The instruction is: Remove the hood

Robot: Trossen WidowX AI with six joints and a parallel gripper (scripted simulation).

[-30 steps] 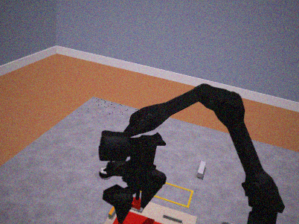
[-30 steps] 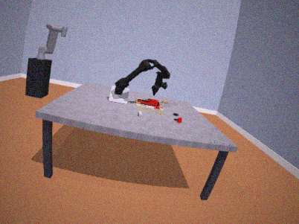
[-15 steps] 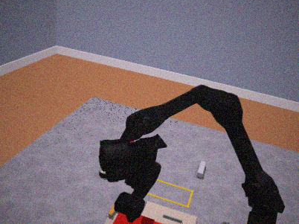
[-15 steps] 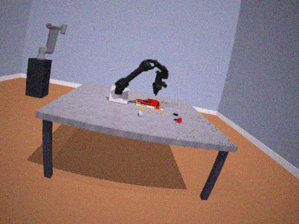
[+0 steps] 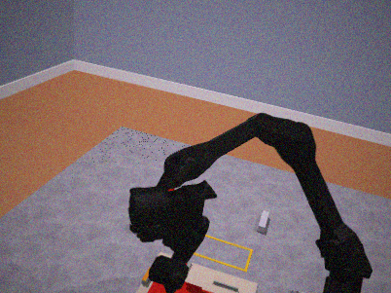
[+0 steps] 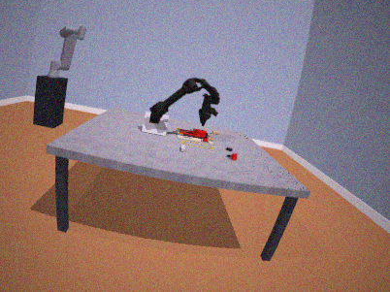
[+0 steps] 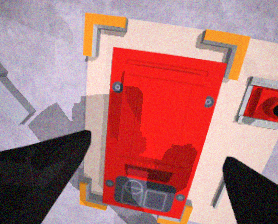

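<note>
My gripper tip is now 5 cm above the hood. Also, from my gripper tip: grey bar (37 cm to the right, 16 cm behind, 8 cm below); then black wheel (21 cm to the right, 17 cm ahead, 8 cm below).
</note>
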